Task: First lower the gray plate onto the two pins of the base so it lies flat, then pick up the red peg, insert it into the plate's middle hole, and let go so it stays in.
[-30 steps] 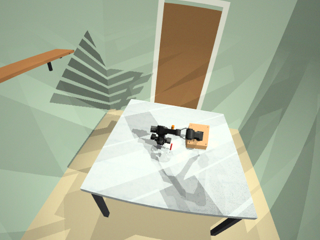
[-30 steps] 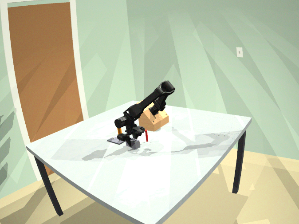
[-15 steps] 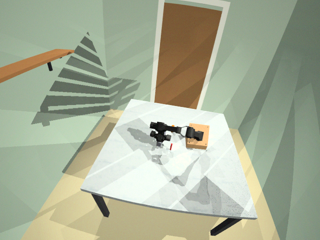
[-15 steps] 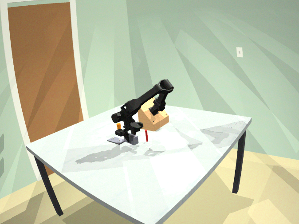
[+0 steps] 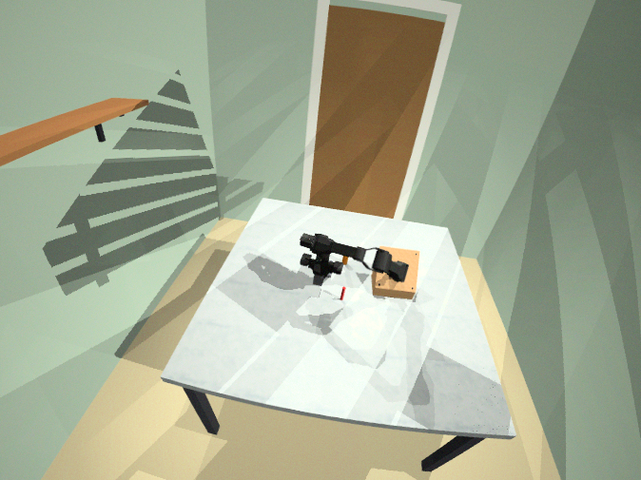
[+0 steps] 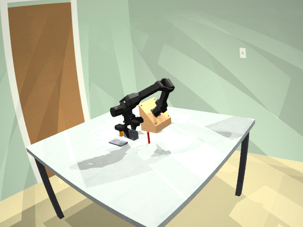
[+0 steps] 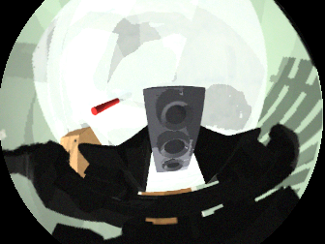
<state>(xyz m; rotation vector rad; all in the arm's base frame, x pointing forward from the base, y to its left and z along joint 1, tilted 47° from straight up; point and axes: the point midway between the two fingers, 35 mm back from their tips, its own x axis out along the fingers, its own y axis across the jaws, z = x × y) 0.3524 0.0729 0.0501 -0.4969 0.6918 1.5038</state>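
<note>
The base lies 150 mm to the right of my gripper tip, 80 mm below it and 10 mm behind it. Also, from my gripper tip: orange peg 220 mm to the right, 110 mm behind, 50 mm below; red peg 120 mm behind, 50 mm below, 40 mm to the left; gray plate 30 mm above.
</note>
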